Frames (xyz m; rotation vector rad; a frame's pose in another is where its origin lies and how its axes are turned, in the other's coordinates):
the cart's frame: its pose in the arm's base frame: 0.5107 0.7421 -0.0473 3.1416 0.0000 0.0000
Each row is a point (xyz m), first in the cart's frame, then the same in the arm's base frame.
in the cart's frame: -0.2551 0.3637 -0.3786
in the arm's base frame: 0.2556 0.3784 0.3313
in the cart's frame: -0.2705 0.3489 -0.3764
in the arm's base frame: 0.2402 0.3932 0.3291
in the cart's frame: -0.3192 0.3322 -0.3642
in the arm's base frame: 0.1915 0.4099 0.3169
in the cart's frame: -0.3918 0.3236 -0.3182
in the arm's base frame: 0.1189 0.4185 0.2709
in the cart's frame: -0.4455 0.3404 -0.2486
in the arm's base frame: 0.0652 0.4017 0.2013
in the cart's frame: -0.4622 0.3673 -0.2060
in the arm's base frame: 0.0485 0.3748 0.1587
